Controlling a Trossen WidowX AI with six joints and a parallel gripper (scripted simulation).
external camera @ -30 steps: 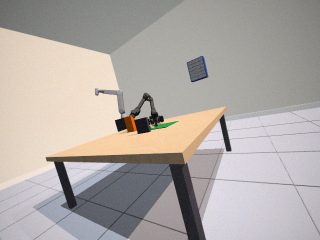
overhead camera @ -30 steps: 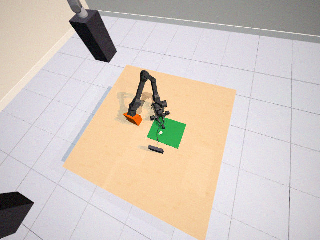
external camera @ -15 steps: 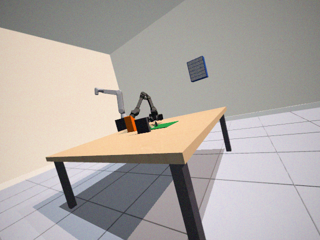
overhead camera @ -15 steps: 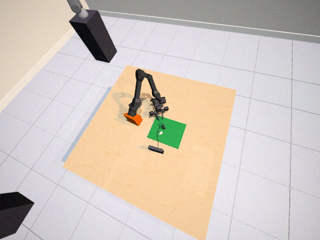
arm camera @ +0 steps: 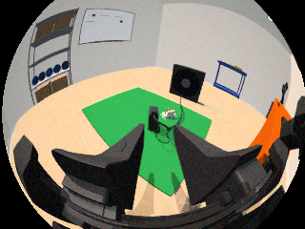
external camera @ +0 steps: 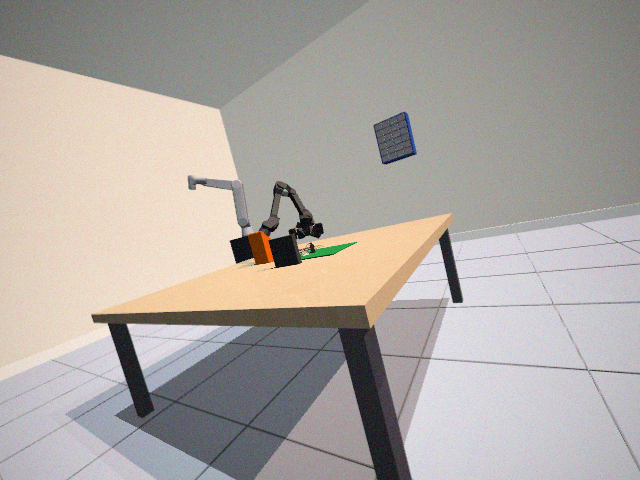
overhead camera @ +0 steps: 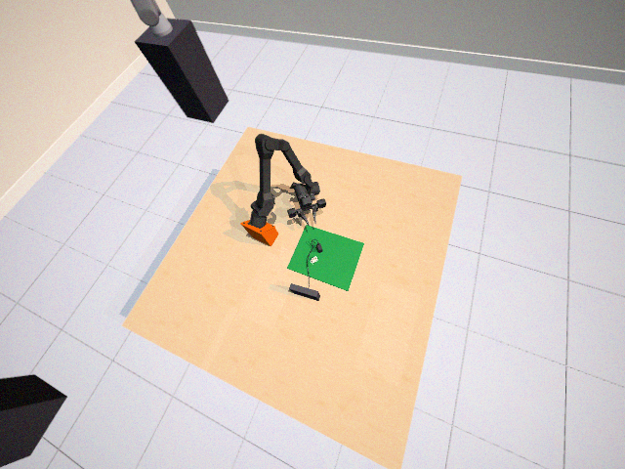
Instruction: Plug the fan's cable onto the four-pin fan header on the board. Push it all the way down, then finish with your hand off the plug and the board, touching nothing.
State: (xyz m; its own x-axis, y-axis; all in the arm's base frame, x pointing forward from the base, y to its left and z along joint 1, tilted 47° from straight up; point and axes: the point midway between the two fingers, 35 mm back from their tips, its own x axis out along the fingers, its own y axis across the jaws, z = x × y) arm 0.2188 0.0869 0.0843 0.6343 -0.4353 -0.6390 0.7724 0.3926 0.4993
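Right now the black fan plug is 6 cm ahead of my gripper tip, 8 cm to the right of it and 6 cm below it. From my gripper tip the other things lie so: green board (10 cm ahead, 10 cm to the right, 10 cm below); then four-pin fan header (5 cm ahead, 14 cm to the right, 9 cm below); then black fan (8 cm ahead, 29 cm to the right, 3 cm below).
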